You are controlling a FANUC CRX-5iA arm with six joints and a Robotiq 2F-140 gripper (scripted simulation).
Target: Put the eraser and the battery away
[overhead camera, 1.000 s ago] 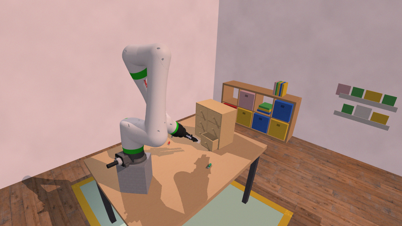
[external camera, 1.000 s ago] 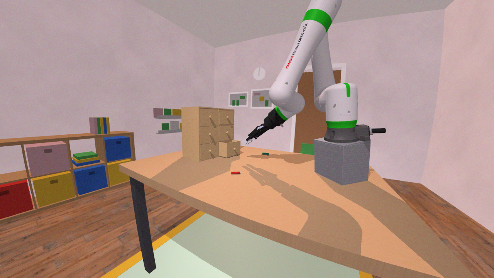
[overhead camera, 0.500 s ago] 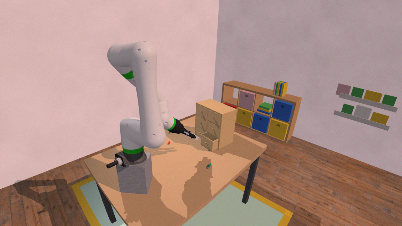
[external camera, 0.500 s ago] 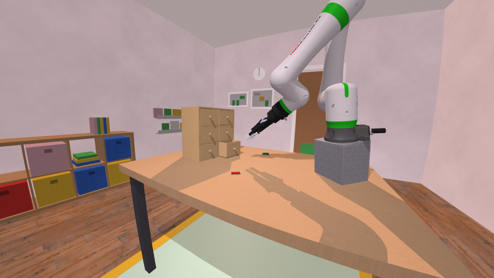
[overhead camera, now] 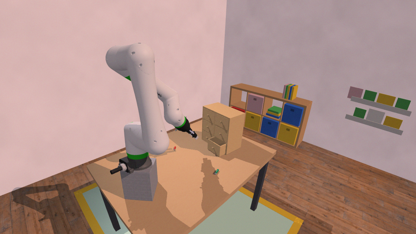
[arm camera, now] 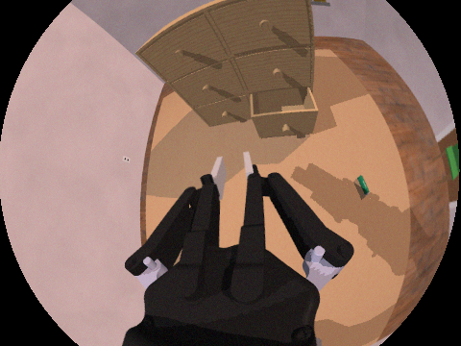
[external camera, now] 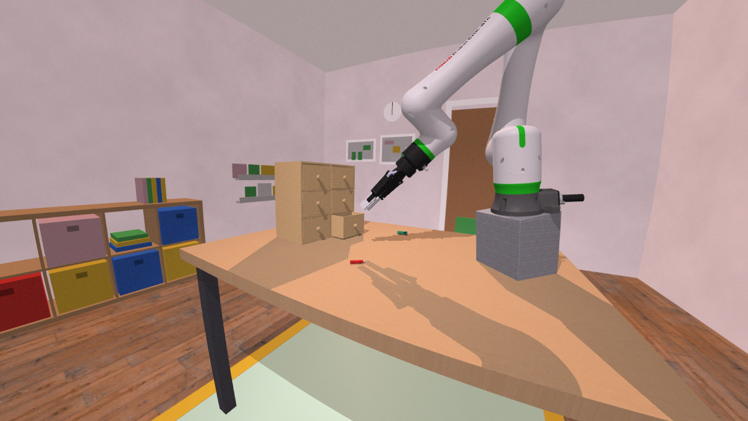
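Now: the green AA battery 7 cm behind my hand, 26 cm to the right of it and 17 cm below it. From my hand the other things lie so: eraser: 30 cm ahead, 12 cm to the right, 5 cm above; then red object: 3 cm behind, 18 cm to the left, 17 cm below.
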